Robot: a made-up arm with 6 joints.
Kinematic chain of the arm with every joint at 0, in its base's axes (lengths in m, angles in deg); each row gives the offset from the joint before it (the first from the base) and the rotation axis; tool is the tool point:
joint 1: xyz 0 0 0.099 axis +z
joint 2: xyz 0 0.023 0 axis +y
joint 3: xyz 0 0 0.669 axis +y
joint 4: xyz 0 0 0.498 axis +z
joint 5: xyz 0 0 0 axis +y
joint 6: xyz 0 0 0.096 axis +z
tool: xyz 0 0 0
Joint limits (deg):
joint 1: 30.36..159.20
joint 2: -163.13..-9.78
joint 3: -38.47..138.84
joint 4: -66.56..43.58
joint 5: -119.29..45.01
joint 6: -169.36..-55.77
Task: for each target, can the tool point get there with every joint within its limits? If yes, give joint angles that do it. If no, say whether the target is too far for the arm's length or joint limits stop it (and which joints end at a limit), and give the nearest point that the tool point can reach.
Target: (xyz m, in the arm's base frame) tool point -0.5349 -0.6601 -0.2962
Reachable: yes | joints 53.29 -145.88 85.36 -6.74 -94.51 -157.71
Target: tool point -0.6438 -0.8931 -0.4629
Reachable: yes | joints 55.68 -125.25 22.67 -5.84 -32.17 -68.06
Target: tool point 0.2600 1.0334 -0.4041
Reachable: no: joint limits stop it (at a limit: joint 2, joint 3) | nearest point 0.0828 0.3292 0.3743 | short by 1.064 m
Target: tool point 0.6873 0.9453 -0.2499
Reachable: no: joint limits stop it (at a limit: joint 2, joint 4) | nearest point 0.2081 0.2862 0.3906 | short by 1.037 m
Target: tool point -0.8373 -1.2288 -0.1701
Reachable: no: too far | nearest point -0.7000 -1.0272 -0.1260 | short by 0.248 m
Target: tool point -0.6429 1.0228 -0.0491
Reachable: no: joint limits stop it (at a limit: joint 2, joint 4) | nearest point -0.2096 0.3334 0.4482 | short by 0.954 m
